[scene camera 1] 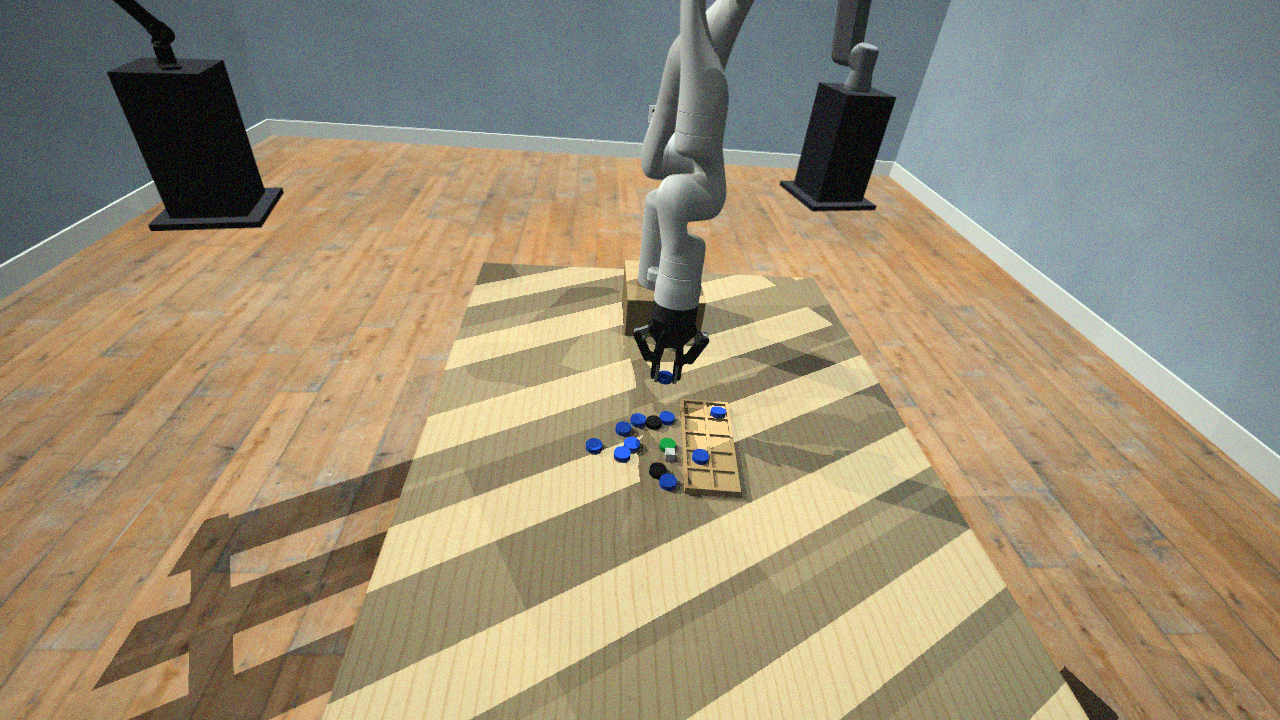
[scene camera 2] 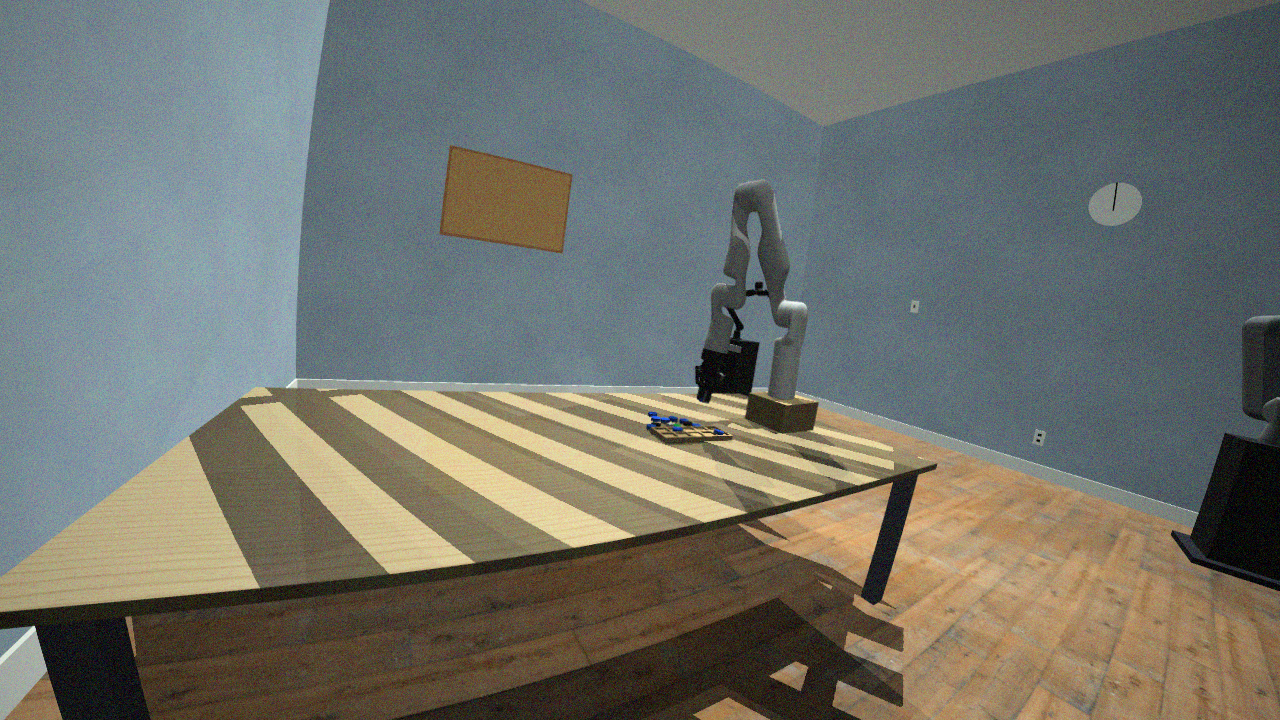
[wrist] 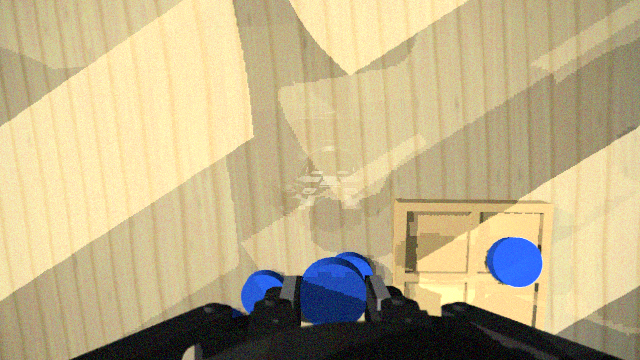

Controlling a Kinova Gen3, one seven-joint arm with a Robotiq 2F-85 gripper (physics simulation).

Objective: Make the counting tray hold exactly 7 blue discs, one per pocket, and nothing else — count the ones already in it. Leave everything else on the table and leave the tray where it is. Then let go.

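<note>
My gripper (scene camera 1: 665, 374) (scene camera 2: 704, 396) (wrist: 332, 297) is shut on a blue disc (scene camera 1: 665, 378) (wrist: 333, 305) and holds it above the table, behind and left of the counting tray in scene camera 1. The wooden tray (scene camera 1: 713, 491) (scene camera 2: 693, 439) (wrist: 435, 204) has two columns of pockets. One blue disc (scene camera 1: 717, 411) (wrist: 515, 262) is in the back right pocket, another blue disc (scene camera 1: 700, 456) in the left column's nearer half. Several loose blue discs lie left of the tray, among them one by its back corner (scene camera 1: 666, 417) and one near its front corner (scene camera 1: 667, 481).
Left of the tray lie a black disc (scene camera 1: 653, 421), a second black disc (scene camera 1: 657, 470), a green disc (scene camera 1: 667, 444) and a small white cube (scene camera 1: 669, 454). The arm's wooden base block (scene camera 1: 637, 313) (scene camera 2: 780, 413) stands at the table's back. Striped shadows cross the table.
</note>
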